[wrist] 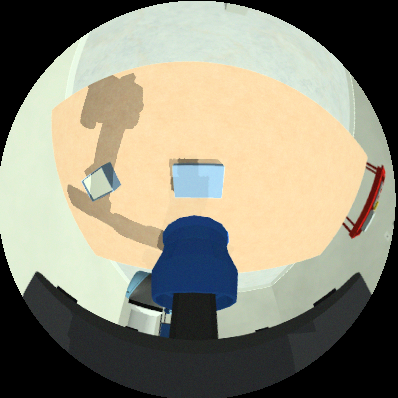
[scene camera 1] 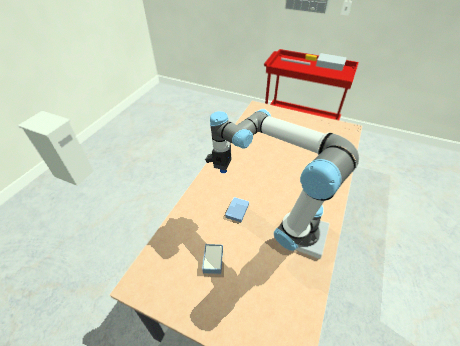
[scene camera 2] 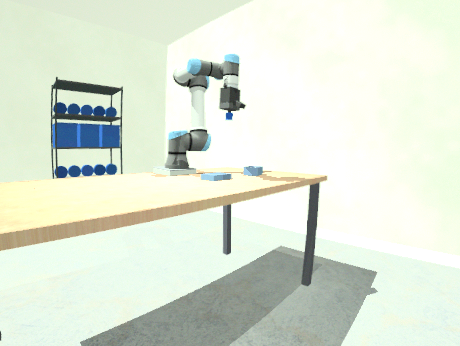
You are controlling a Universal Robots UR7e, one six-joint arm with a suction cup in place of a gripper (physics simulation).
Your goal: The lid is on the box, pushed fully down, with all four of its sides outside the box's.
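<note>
The blue lid lies flat on the table, its closed top up, apart from the box. The box stands upright on the table with its open top up; its pale inside and thin blue-grey walls show. In the wrist view it is left of the lid and turned at an angle to it. My suction cup is blue, points down and hangs high above the table. It touches nothing and holds nothing; the suction is open.
The wooden table carries the arm's base. A red cart stands beyond the table's far end. A shelf rack with blue things stands behind. The arm's shadow falls across the table around the box.
</note>
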